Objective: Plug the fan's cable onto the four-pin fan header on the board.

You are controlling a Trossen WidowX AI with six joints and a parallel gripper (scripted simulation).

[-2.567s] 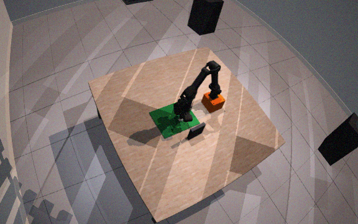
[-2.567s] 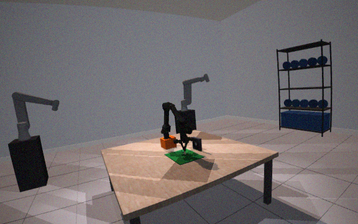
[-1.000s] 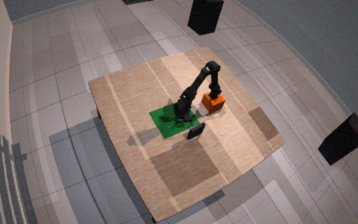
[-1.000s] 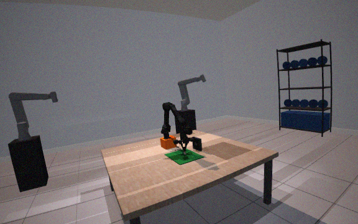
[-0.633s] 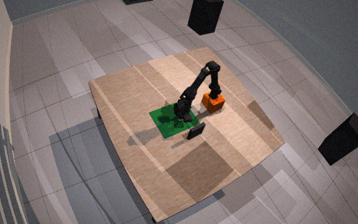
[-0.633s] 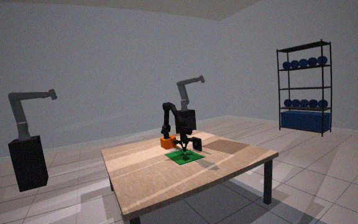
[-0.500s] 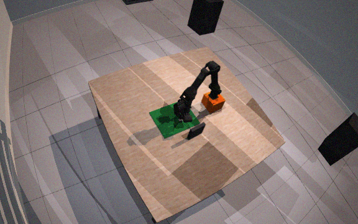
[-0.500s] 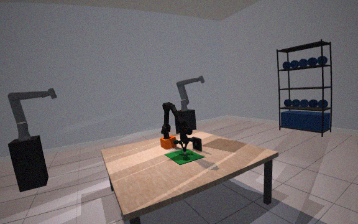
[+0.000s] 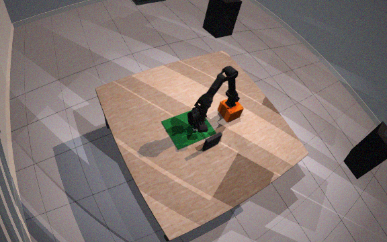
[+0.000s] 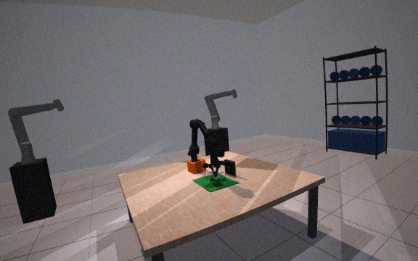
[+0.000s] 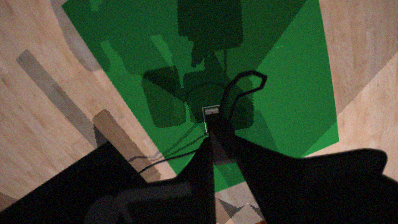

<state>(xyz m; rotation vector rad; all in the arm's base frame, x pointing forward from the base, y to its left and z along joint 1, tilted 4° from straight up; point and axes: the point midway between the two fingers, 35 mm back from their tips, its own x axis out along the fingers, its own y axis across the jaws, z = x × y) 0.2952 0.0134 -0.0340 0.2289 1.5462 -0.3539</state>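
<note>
Right now the dark plug is 1 cm ahead of my gripper tip and 1 cm above it. Round my gripper tip: black fan 15 cm to the left, 2 cm above; green board 5 cm below, 4 cm to the right, 4 cm ahead.
</note>
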